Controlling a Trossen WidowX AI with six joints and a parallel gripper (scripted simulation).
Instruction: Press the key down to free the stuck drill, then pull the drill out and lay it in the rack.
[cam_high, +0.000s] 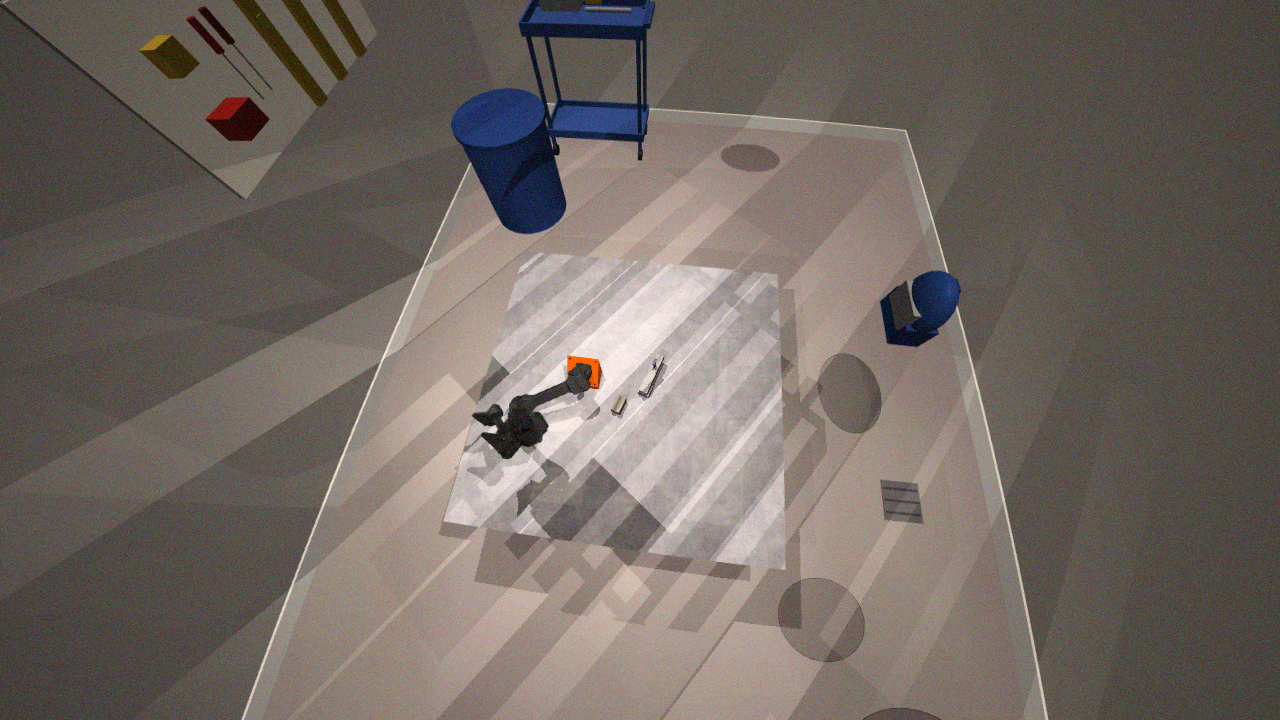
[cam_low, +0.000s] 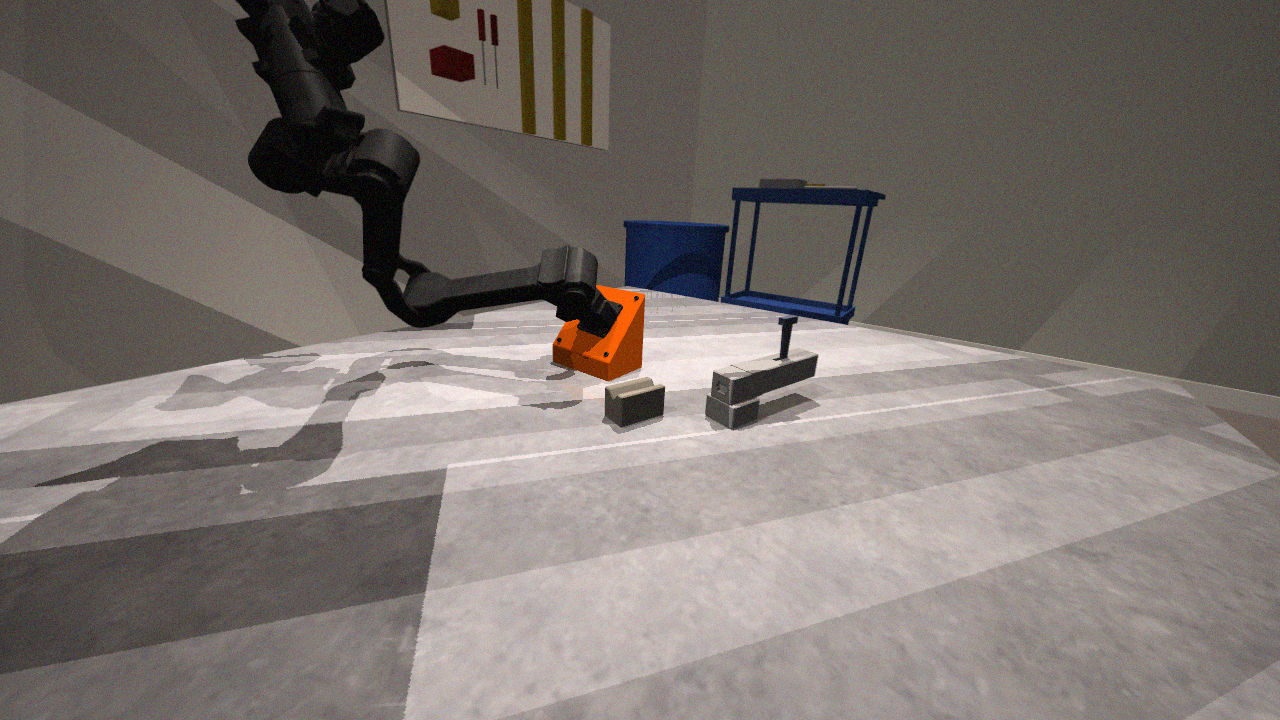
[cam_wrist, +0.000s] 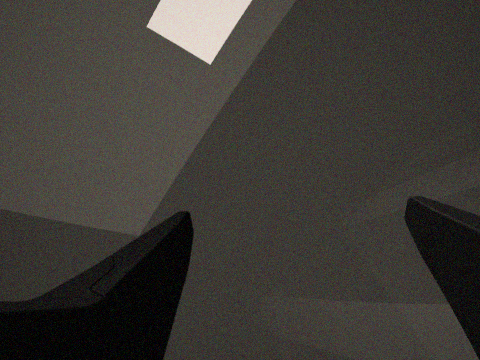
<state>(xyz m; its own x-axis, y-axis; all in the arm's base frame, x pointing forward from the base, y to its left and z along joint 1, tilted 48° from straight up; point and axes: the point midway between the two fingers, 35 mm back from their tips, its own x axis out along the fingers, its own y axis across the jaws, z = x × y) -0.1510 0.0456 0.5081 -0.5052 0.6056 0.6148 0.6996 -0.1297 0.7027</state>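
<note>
My gripper tip is 44 cm short of the blue key, 42 cm to the right of it and 40 cm above it. From my gripper tip the other things lie so: drill: 43 cm ahead, 37 cm to the left, 44 cm below; then rack: 32 cm ahead, 25 cm to the left, 48 cm below.
</note>
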